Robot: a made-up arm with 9 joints. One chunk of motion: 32 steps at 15 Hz.
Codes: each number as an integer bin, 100 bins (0 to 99) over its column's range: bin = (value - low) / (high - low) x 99, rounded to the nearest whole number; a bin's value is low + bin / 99 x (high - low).
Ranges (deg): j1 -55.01..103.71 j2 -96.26..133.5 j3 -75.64..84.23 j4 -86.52..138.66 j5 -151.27..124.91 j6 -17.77..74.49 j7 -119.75..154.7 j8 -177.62..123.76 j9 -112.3..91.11
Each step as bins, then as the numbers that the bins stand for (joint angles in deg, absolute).
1 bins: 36 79 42 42 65 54 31 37 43
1 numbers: 2.71 87.08 -7.82 9.01 30.06 32.55 -33.81 -64.98 -23.95
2 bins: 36 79 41 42 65 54 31 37 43
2 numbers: 2.71 87.08 -9.43 9.01 30.06 32.55 -33.81 -64.98 -23.95
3 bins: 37 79 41 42 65 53 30 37 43
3 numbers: 4.31 87.08 -9.43 9.01 30.06 31.62 -36.58 -64.98 -23.95
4 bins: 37 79 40 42 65 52 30 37 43
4 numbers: 4.31 87.08 -11.05 9.01 30.06 30.69 -36.58 -64.98 -23.95
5 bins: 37 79 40 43 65 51 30 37 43
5 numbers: 4.31 87.08 -11.05 11.29 30.06 29.76 -36.58 -64.98 -23.95
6 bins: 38 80 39 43 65 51 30 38 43
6 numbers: 5.91 89.40 -12.66 11.29 30.06 29.76 -36.58 -61.94 -23.95
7 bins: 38 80 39 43 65 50 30 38 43
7 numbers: 5.91 89.40 -12.66 11.29 30.06 28.83 -36.58 -61.94 -23.95
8 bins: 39 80 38 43 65 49 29 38 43
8 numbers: 7.52 89.40 -14.28 11.29 30.06 27.89 -39.36 -61.94 -23.95
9 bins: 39 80 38 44 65 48 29 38 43
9 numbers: 7.52 89.40 -14.28 13.56 30.06 26.96 -39.36 -61.94 -23.95
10 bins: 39 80 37 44 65 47 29 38 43
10 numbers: 7.52 89.40 -15.89 13.56 30.06 26.03 -39.36 -61.94 -23.95
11 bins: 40 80 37 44 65 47 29 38 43
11 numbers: 9.12 89.40 -15.89 13.56 30.06 26.03 -39.36 -61.94 -23.95
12 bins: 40 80 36 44 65 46 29 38 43
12 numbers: 9.12 89.40 -17.51 13.56 30.06 25.10 -39.36 -61.94 -23.95
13 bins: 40 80 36 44 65 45 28 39 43
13 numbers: 9.12 89.40 -17.51 13.56 30.06 24.17 -42.13 -58.89 -23.95
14 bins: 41 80 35 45 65 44 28 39 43
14 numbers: 10.72 89.40 -19.12 15.83 30.06 23.23 -42.13 -58.89 -23.95
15 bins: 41 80 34 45 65 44 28 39 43
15 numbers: 10.72 89.40 -20.74 15.83 30.06 23.23 -42.13 -58.89 -23.95
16 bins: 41 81 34 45 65 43 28 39 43
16 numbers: 10.72 91.73 -20.74 15.83 30.06 22.30 -42.13 -58.89 -23.95
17 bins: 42 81 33 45 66 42 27 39 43
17 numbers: 12.33 91.73 -22.35 15.83 32.85 21.37 -44.90 -58.89 -23.95
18 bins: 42 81 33 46 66 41 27 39 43
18 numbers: 12.33 91.73 -22.35 18.11 32.85 20.44 -44.90 -58.89 -23.95
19 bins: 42 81 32 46 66 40 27 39 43
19 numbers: 12.33 91.73 -23.96 18.11 32.85 19.51 -44.90 -58.89 -23.95
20 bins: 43 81 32 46 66 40 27 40 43
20 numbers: 13.93 91.73 -23.96 18.11 32.85 19.51 -44.90 -55.85 -23.95
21 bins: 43 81 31 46 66 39 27 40 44
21 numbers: 13.93 91.73 -25.58 18.11 32.85 18.57 -44.90 -55.85 -21.90
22 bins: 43 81 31 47 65 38 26 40 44
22 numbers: 13.93 91.73 -25.58 20.38 30.06 17.64 -47.67 -55.85 -21.90
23 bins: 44 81 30 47 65 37 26 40 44
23 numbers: 15.53 91.73 -27.19 20.38 30.06 16.71 -47.67 -55.85 -21.90
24 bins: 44 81 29 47 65 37 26 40 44
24 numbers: 15.53 91.73 -28.81 20.38 30.06 16.71 -47.67 -55.85 -21.90
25 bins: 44 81 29 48 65 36 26 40 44
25 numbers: 15.53 91.73 -28.81 22.66 30.06 15.78 -47.67 -55.85 -21.90
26 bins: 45 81 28 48 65 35 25 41 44
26 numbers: 17.14 91.73 -30.42 22.66 30.06 14.85 -50.44 -52.81 -21.90
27 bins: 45 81 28 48 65 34 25 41 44
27 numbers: 17.14 91.73 -30.42 22.66 30.06 13.92 -50.44 -52.81 -21.90
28 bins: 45 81 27 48 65 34 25 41 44
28 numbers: 17.14 91.73 -32.04 22.66 30.06 13.92 -50.44 -52.81 -21.90
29 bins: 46 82 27 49 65 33 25 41 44
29 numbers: 18.74 94.05 -32.04 24.93 30.06 12.98 -50.44 -52.81 -21.90
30 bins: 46 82 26 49 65 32 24 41 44
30 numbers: 18.74 94.05 -33.65 24.93 30.06 12.05 -53.22 -52.81 -21.90
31 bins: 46 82 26 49 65 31 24 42 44
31 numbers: 18.74 94.05 -33.65 24.93 30.06 11.12 -53.22 -49.76 -21.90
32 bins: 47 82 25 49 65 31 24 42 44
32 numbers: 20.34 94.05 -35.27 24.93 30.06 11.12 -53.22 -49.76 -21.90
